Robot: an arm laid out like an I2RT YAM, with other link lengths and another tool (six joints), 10 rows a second.
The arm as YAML. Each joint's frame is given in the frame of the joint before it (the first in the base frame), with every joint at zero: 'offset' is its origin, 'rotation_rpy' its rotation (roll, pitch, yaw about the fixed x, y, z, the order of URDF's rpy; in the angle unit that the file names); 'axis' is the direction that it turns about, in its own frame. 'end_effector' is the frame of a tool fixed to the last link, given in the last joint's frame.
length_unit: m
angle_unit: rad
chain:
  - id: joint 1
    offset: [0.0, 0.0, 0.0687]
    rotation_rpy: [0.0, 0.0, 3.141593]
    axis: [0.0, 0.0, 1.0]
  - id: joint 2
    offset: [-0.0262, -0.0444, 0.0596]
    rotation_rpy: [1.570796, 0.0, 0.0]
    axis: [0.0, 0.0, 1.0]
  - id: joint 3
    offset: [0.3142, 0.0, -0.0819]
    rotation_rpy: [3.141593, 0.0, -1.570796]
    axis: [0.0, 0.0, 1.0]
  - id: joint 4
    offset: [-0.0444, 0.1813, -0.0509]
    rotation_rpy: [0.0, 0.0, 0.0]
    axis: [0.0, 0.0, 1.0]
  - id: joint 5
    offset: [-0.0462, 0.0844, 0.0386]
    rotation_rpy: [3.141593, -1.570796, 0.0]
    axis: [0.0, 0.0, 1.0]
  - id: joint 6
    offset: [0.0, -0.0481, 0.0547]
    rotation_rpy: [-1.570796, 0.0, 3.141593]
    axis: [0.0, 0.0, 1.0]
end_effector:
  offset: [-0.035, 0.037, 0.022]
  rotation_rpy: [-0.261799, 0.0, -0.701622]
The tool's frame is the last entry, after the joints.
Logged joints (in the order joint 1, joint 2, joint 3, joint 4, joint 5, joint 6), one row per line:
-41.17, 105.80, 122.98, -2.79, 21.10, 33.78
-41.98, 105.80, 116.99, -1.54, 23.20, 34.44
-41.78, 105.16, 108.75, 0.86, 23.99, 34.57
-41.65, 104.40, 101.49, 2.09, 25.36, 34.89
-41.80, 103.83, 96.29, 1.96, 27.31, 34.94
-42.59, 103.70, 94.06, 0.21, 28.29, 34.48
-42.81, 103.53, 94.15, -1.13, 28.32, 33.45
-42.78, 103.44, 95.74, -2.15, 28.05, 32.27
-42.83, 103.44, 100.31, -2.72, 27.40, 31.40
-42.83, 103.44, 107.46, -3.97, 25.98, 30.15
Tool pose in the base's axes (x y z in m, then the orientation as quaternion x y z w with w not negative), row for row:
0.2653, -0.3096, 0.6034, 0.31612, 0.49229, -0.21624, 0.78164
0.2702, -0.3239, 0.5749, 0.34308, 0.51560, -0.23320, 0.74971
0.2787, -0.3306, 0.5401, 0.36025, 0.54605, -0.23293, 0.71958
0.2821, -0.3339, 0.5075, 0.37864, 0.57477, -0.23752, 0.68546
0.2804, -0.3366, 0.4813, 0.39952, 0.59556, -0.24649, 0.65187
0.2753, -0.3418, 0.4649, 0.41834, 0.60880, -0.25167, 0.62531
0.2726, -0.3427, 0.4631, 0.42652, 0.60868, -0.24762, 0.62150
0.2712, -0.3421, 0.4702, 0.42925, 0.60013, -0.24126, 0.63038
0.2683, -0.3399, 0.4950, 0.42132, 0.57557, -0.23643, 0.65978
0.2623, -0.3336, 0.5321, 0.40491, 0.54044, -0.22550, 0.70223
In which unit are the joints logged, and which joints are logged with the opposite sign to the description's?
The joints are logged in degrees. Opposite sign: joint 6.
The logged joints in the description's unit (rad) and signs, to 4 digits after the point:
-0.7186, 1.8466, 2.1464, -0.0487, 0.3683, -0.5896
-0.7327, 1.8466, 2.0419, -0.0269, 0.4049, -0.6011
-0.7292, 1.8354, 1.8980, 0.0150, 0.4187, -0.6034
-0.7269, 1.8221, 1.7713, 0.0365, 0.4426, -0.6089
-0.7295, 1.8122, 1.6806, 0.0342, 0.4766, -0.6098
-0.7433, 1.8099, 1.6417, 0.0037, 0.4938, -0.6018
-0.7472, 1.8069, 1.6432, -0.0197, 0.4943, -0.5838
-0.7467, 1.8054, 1.6710, -0.0375, 0.4896, -0.5632
-0.7475, 1.8054, 1.7507, -0.0475, 0.4782, -0.5480
-0.7475, 1.8054, 1.8755, -0.0693, 0.4534, -0.5262

